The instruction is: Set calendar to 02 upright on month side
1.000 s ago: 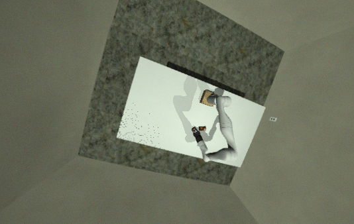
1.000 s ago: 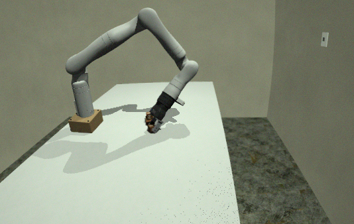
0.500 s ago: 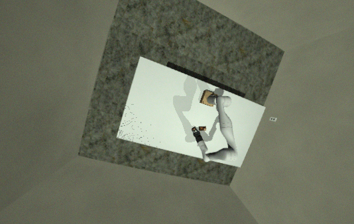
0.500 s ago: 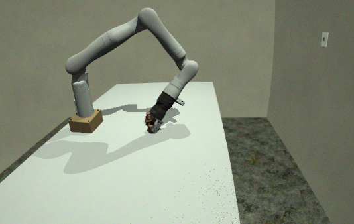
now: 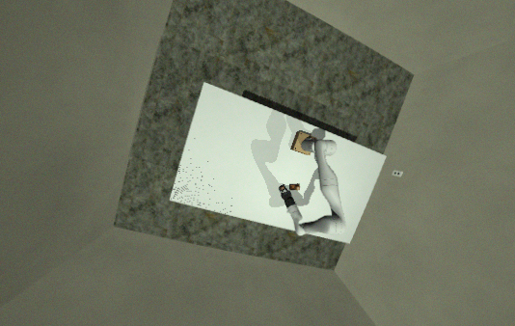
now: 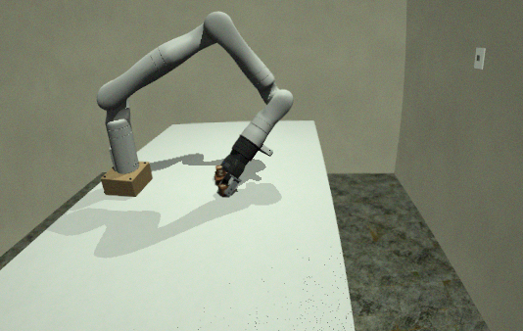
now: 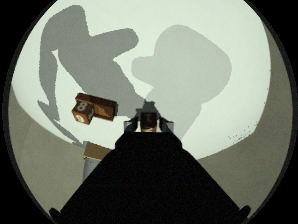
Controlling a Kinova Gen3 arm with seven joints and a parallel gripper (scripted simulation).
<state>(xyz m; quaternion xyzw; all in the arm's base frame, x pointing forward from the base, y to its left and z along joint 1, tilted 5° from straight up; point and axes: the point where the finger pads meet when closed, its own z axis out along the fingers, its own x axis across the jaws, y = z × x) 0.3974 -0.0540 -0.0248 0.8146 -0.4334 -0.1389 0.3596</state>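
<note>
Now: hand 10 mm past the brown calendar cube and 10 mm above it. Also, from my hand: brown tray: 40 mm behind, 100 mm to the left, 10 mm below.
</note>
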